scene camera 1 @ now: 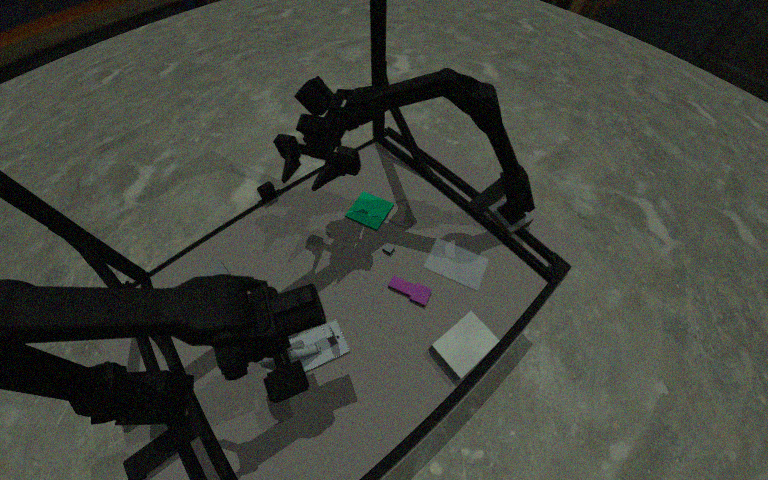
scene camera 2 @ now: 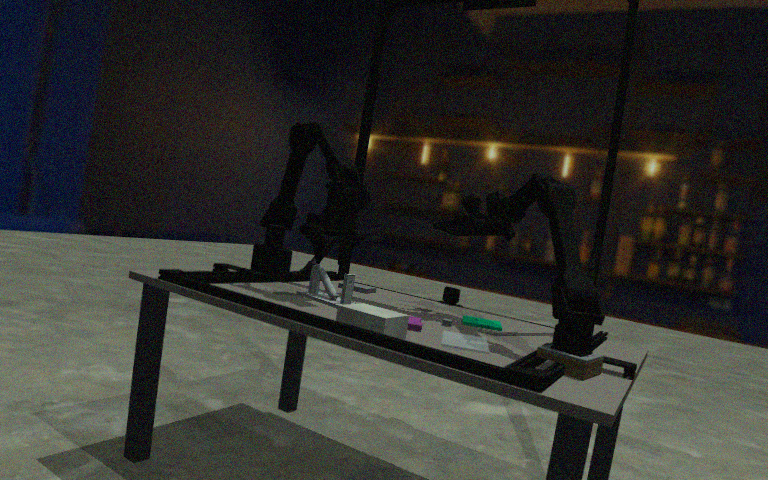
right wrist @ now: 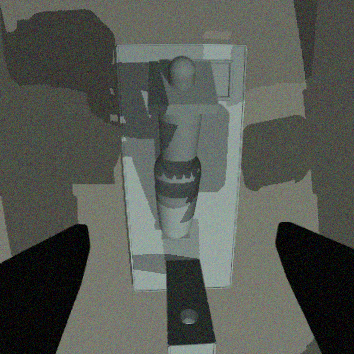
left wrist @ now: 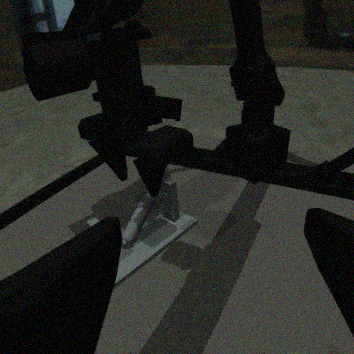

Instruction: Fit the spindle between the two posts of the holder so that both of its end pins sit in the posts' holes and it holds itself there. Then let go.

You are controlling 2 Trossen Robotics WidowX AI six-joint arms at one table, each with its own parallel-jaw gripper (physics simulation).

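Where they show: left gripper, fingertip midpoint: [scene camera 1: 297, 185] [scene camera 2: 434, 225] [left wrist: 213, 224]; right gripper, fingertip midpoint: [scene camera 1: 287, 349] [scene camera 2: 328, 264] [right wrist: 183, 234] [left wrist: 138, 187]; left arm's base, origin of the base link: [scene camera 1: 511, 212] [scene camera 2: 571, 350]; right arm's base, origin of the base link: [scene camera 1: 140, 397] [scene camera 2: 273, 247] [left wrist: 257, 128].
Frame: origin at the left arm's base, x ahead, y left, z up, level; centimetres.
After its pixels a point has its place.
Observation:
The pale holder's base [scene camera 1: 339, 349] @(x 58.2, y 8.3, z -3.1 cm) [left wrist: 131, 261] @(x 60.8, y 2.8, z -3.1 cm) [right wrist: 227, 225] @(x 61.8, y 2.0, z -3.1 cm) lies on the table. In scene camera 2 its left post [scene camera 2: 313, 280] @(x 71.7, y 5.9, z 0.5 cm) and right post [scene camera 2: 348, 289] @(x 57.7, y 6.0, z 0.8 cm) stand upright. The pale spindle [scene camera 2: 326, 283] @(x 65.4, y 6.8, z 0.9 cm) [left wrist: 134, 227] @(x 64.1, y 5.0, z 0.1 cm) [right wrist: 179, 182] @(x 68.1, y 5.6, z 3.8 cm) leans steeply between them, upper end at the left post's top, lower end down near the base. It is not level; whether a pin touches a hole cannot be told. My right gripper [scene camera 1: 259, 374] [scene camera 2: 329, 267] @(x 66.8, y 5.7, z 5.9 cm) [left wrist: 138, 187] @(x 66.8, y 5.7, z 5.9 cm) is open, close above the holder. My left gripper [scene camera 1: 300, 182] @(x 51.4, y -17.9, z 20.7 cm) [scene camera 2: 444, 228] @(x 51.4, y -17.9, z 20.7 cm) [left wrist: 213, 224] @(x 51.4, y -17.9, z 20.7 cm) is open and empty, high and away from the holder.
A white box [scene camera 1: 465, 345] @(x 34.8, y 21.8, z 1.1 cm) [scene camera 2: 370, 318] @(x 31.2, y 25.7, z 0.2 cm) stands at the table's edge near the holder. A magenta piece [scene camera 1: 410, 290] @(x 37.2, y 4.3, z -2.4 cm) [scene camera 2: 415, 323] @(x 34.4, y 6.3, z -2.4 cm), a small grey block [scene camera 1: 388, 249] @(x 36.0, y -8.1, z -2.5 cm), a green plate [scene camera 1: 369, 210] @(x 34.1, y -22.2, z -3.0 cm) [scene camera 2: 481, 323] @(x 32.0, y -19.0, z -3.0 cm) and a pale sheet [scene camera 1: 455, 268] @(x 23.6, y 4.8, z -3.4 cm) [scene camera 2: 464, 341] @(x 21.8, y 4.7, z -3.4 cm) lie farther along.

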